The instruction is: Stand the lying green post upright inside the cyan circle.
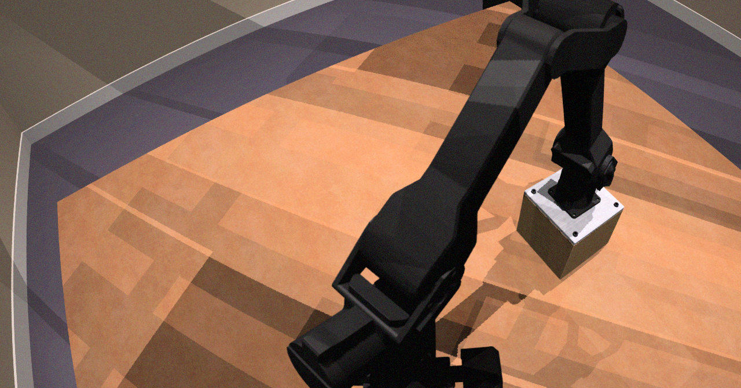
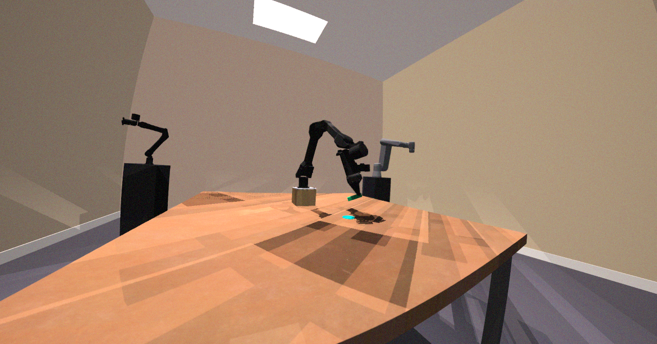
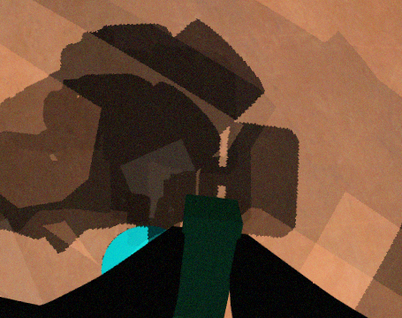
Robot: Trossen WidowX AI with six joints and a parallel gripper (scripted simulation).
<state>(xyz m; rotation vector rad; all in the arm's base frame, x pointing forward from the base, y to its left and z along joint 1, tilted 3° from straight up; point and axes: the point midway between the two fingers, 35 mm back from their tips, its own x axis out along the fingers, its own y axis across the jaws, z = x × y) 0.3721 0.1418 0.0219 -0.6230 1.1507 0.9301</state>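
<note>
Right now my gripper tip is 4 cm past the cyan circle, 2 cm to the left of it and 11 cm above it. From my gripper tip the other things lie so: green post: 1 cm behind, 2 cm to the right, 1 cm below.
</note>
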